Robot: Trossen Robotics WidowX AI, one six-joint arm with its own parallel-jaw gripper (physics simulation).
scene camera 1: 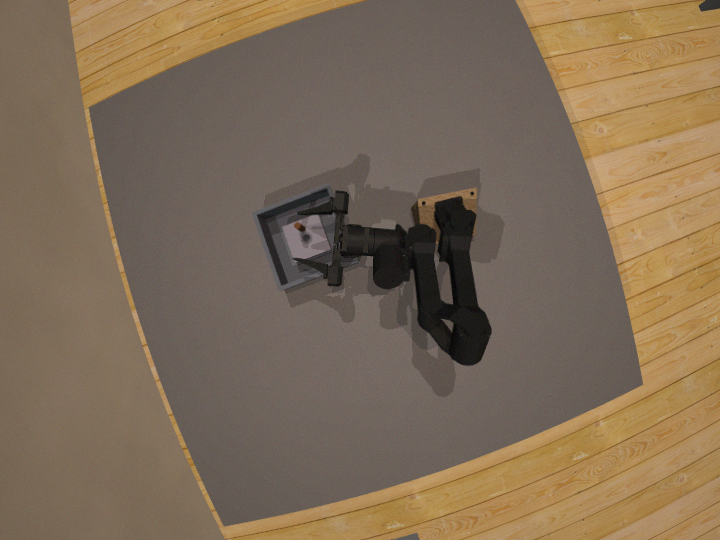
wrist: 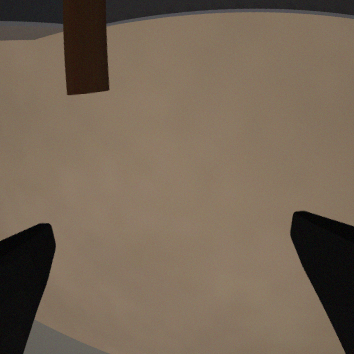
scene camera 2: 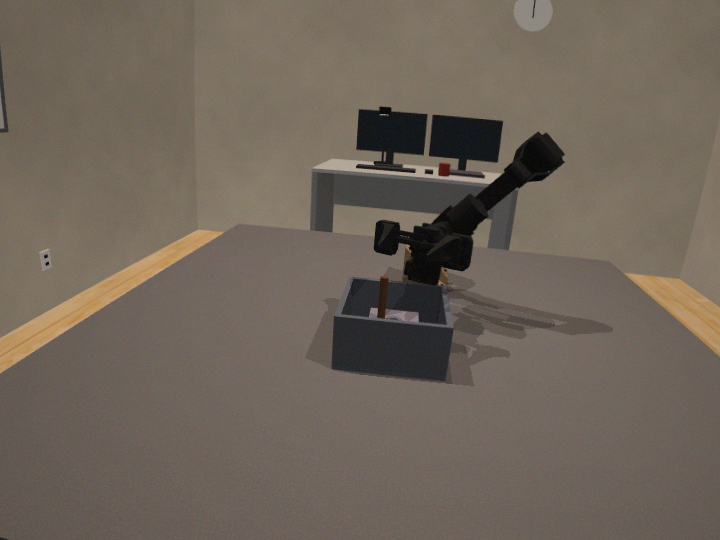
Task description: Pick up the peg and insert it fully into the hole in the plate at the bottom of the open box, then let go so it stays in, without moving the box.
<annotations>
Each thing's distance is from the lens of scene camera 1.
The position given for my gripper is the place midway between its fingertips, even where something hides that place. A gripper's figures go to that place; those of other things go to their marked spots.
my gripper (scene camera 1: 295, 235): 0.82 m
grey-blue box (scene camera 1: 269, 220): 1.02 m
pale plate (scene camera 1: 318, 244): 0.94 m
</annotations>
